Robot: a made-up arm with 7 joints.
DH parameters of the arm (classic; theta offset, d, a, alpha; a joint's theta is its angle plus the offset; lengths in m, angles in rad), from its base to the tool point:
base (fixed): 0 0.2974 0.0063 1.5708
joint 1: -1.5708 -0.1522 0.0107 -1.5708
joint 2: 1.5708 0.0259 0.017 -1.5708
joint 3: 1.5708 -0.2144 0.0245 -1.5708
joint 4: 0 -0.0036 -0.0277 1.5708
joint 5: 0 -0.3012 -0.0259 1.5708
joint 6: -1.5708 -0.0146 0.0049 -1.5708
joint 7: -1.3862 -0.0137 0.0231 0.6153
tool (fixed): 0.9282 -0.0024 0 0
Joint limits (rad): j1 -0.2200..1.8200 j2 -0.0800..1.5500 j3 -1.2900..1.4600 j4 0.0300..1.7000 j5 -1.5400..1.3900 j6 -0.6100..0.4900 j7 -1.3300..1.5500
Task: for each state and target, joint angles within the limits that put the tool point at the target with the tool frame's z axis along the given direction. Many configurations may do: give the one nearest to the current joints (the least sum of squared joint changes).
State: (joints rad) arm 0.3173 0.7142 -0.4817 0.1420 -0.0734 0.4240 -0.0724
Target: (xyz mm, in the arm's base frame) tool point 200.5 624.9 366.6 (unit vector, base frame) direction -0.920 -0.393 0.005
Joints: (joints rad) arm 0.6737 1.5024 -0.2562 0.4545 -0.1655 0.3258 0.2703
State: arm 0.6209 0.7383 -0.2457 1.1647 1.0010 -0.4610 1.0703
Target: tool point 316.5 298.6 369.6 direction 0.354 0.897 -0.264
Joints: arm 0.3108 1.1248 0.0280 1.5642 0.5444 -0.5465 1.0557
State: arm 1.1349 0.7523 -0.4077 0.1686 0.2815 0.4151 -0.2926
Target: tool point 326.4 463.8 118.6 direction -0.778 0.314 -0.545
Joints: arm 0.5064 0.9531 -0.5529 0.5576 0.1942 -0.3814 -0.5946
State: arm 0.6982 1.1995 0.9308 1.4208 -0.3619 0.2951 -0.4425
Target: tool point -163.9 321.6 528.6 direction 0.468 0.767 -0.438
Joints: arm 1.0453 1.5322 1.2368 1.5233 -0.1997 0.0464 -0.5757
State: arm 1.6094 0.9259 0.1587 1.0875 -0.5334 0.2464 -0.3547
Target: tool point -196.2 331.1 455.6 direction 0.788 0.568 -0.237
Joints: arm 1.8200 1.2184 0.8522 1.6872 -0.2781 0.2235 -0.5012
